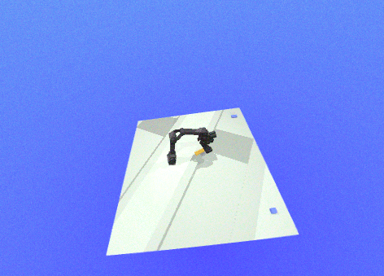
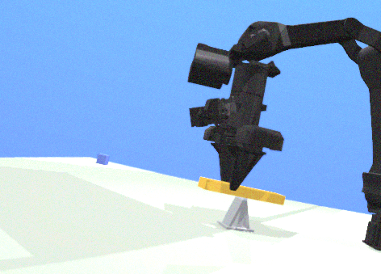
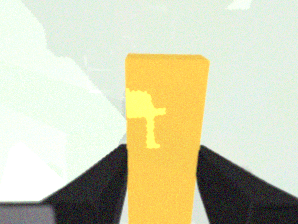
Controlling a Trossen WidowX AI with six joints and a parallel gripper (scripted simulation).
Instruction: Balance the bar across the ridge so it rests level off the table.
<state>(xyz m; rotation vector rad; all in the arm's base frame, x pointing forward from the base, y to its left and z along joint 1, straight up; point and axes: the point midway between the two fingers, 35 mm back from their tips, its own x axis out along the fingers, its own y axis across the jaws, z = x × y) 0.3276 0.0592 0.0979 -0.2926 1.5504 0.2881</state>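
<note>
Right now my gripper tip is 30 mm past the yellow bar and 10 mm to the left of it.
</note>
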